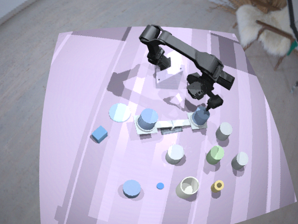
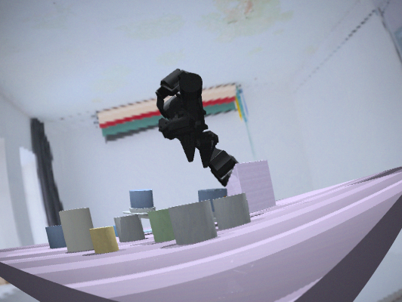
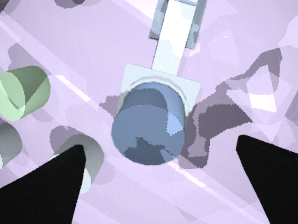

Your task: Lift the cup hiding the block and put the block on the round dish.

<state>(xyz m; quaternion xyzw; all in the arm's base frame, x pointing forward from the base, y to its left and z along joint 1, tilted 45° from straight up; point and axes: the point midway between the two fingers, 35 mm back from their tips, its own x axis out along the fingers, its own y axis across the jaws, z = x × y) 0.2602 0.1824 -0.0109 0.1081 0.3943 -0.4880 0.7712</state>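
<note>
My gripper tip is now 120 mm above the greenish block and 20 mm to the right of it. The rest, counted from my gripper tip: green cylinder (200 mm ahead, 120 mm below, 110 mm to the left); then white hollow cup (350 mm ahead, 120 mm below, 40 mm to the right); then balance (120 mm below, 100 mm to the right, 40 mm ahead).
</note>
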